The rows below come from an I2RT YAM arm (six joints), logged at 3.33 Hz.
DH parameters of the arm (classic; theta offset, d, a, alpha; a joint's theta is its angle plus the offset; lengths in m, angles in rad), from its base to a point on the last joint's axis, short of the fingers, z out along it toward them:
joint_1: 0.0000 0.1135 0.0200 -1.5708
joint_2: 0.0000 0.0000 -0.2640 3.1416
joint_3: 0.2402 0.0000 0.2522 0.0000
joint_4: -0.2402 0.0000 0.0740 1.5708
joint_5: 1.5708 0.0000 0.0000 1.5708
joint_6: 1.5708 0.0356 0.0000 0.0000
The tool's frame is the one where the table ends.
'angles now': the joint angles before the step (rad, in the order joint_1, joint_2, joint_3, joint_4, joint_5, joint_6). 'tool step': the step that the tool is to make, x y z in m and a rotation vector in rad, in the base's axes. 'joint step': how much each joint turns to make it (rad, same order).
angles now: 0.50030, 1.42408, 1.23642, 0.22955, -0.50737, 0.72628
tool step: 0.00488, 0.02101, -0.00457, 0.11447, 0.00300, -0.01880
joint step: 0.05280, 0.05735, -0.01099, 0.17053, 0.08063, 0.10458
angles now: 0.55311, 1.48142, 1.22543, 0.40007, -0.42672, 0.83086
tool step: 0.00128, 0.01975, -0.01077, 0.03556, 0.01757, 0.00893
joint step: 0.04808, 0.04860, -0.00571, 0.07308, 0.04471, 0.03583
